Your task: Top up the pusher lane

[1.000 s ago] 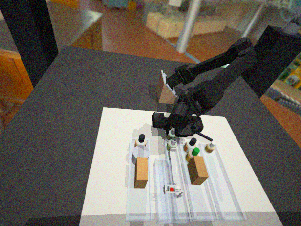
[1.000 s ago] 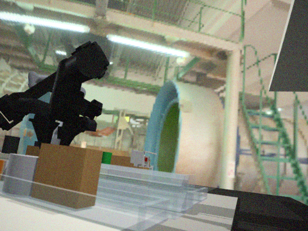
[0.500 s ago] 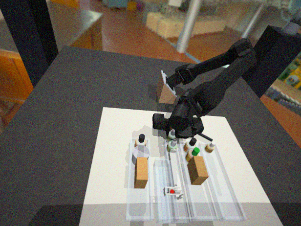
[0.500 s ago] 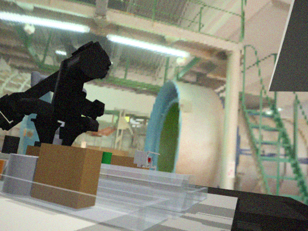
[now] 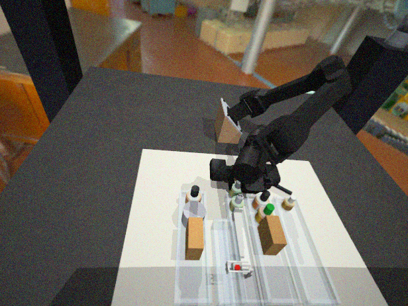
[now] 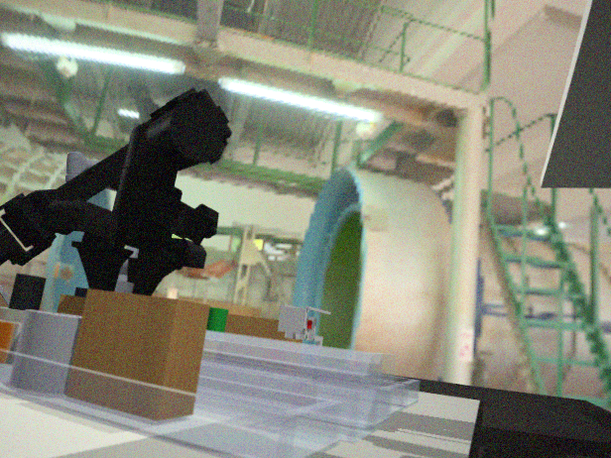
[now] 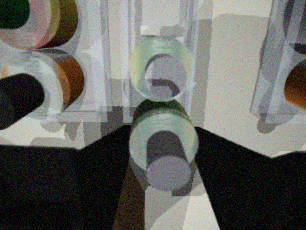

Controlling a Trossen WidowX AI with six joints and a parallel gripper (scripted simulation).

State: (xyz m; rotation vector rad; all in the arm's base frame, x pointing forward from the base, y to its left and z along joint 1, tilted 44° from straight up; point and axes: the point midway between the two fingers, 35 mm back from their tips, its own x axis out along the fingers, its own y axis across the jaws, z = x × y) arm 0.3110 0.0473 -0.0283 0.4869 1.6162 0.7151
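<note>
My gripper tip is 170 mm short of the sprung lane, 10 mm to the left of it and 30 mm above it. Round my gripper tip: red mark (220 mm ahead, 10 mm to the right, 20 mm above); then black rod (90 mm behind, 140 mm to the left, 40 mm below).
</note>
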